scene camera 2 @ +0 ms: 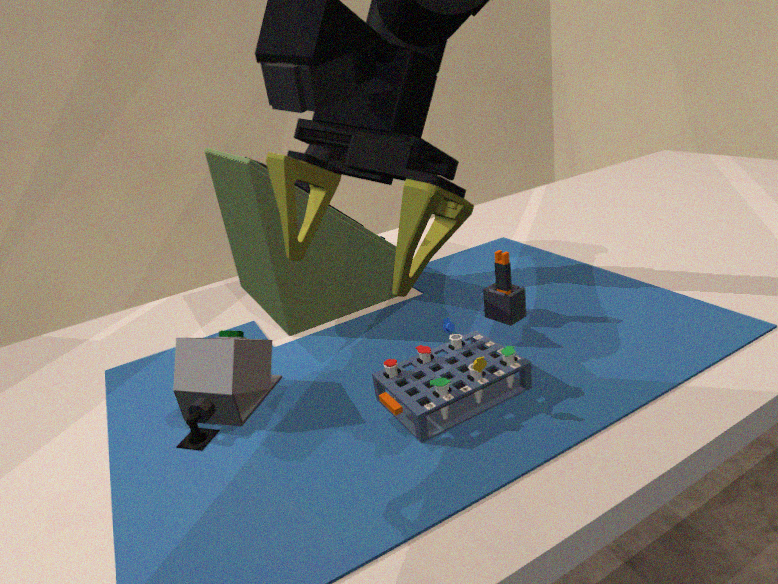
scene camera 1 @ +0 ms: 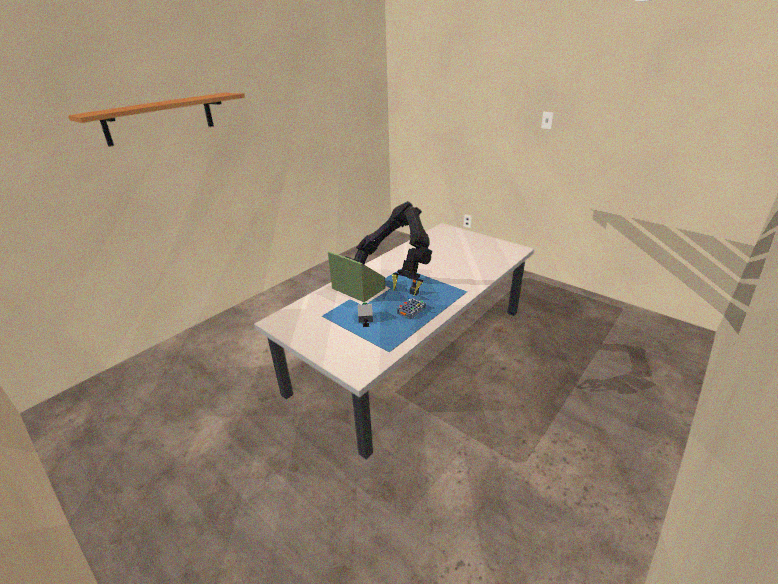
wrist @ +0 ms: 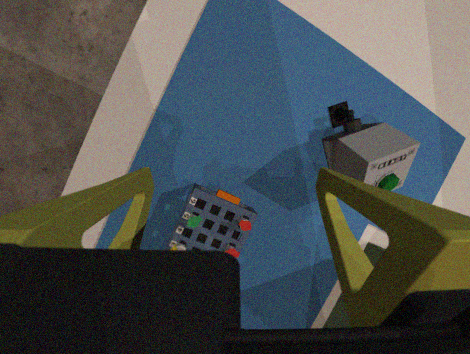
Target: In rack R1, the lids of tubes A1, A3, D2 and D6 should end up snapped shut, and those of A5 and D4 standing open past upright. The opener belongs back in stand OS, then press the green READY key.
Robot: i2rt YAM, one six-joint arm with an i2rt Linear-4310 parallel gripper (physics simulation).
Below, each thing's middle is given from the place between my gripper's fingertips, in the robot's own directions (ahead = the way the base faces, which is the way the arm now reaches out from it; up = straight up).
Labels:
The grey box with green button (scene camera 2: 223, 380) is 190 mm behind my hand, 60 mm to the right of it and 130 mm below it.

